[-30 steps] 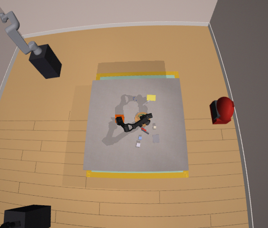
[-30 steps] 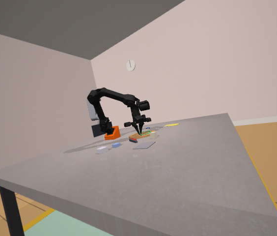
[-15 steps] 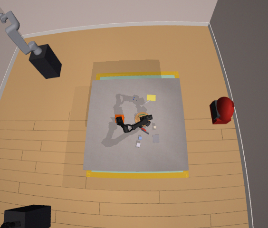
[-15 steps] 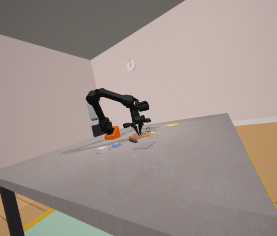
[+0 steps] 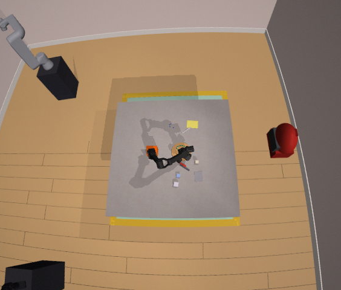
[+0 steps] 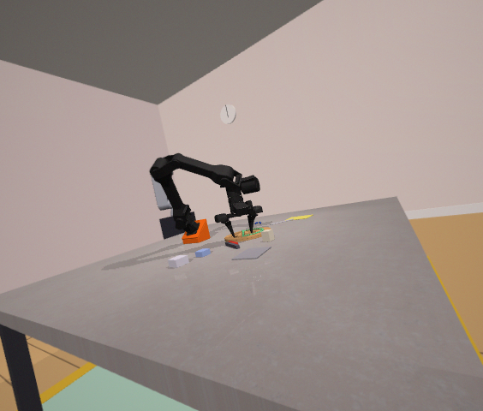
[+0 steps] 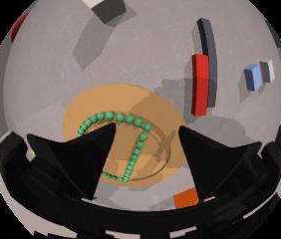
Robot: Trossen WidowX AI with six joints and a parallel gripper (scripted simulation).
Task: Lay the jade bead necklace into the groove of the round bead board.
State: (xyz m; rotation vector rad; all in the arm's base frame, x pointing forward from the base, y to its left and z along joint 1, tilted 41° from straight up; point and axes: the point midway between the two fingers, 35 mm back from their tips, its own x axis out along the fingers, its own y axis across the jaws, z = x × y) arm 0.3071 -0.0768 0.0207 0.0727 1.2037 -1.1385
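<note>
My gripper tip is now 6 cm to the right of the round wooden bead board, 1 cm past it and 1 cm above it. The rest, counted from my gripper tip: beige cube: 13 cm ahead, 7 cm to the right; red-handled tool: 9 cm to the right, 1 cm below; blue block: 19 cm to the right, 6 cm behind, 1 cm below.
</note>
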